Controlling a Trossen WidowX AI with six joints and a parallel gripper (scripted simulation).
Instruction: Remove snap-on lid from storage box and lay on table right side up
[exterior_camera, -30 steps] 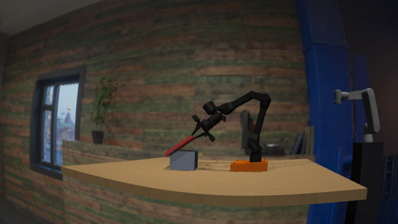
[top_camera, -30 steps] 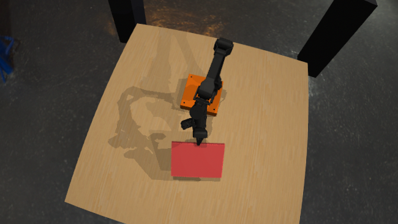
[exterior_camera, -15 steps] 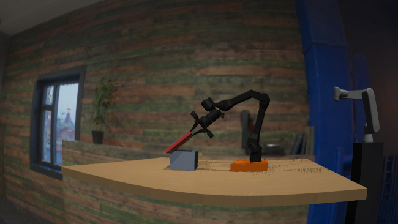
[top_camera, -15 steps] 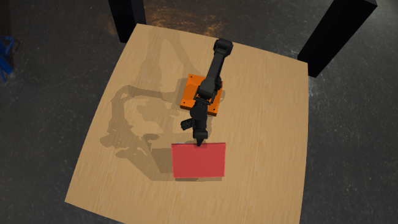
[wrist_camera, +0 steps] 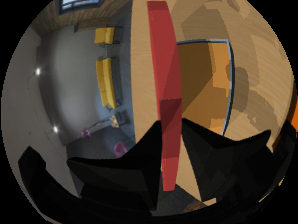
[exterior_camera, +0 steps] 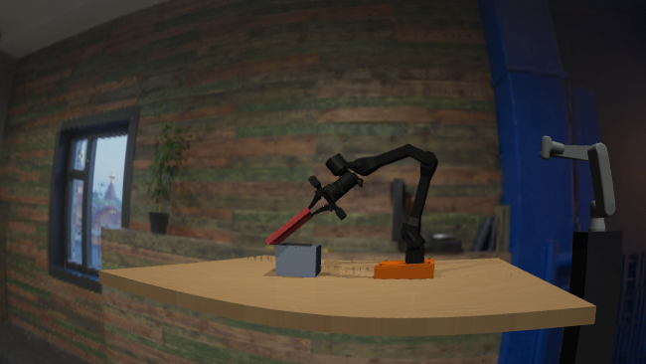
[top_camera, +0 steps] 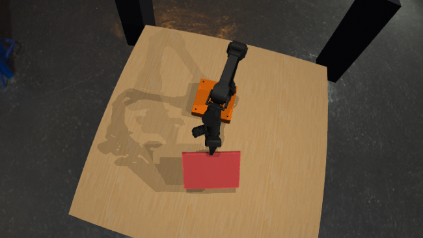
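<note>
My gripper tip is now 60 mm short of the red lid, 20 mm to the right of it and 50 mm above it. From my gripper tip the other things lie so: storage box: 30 mm ahead, 170 mm below.
</note>
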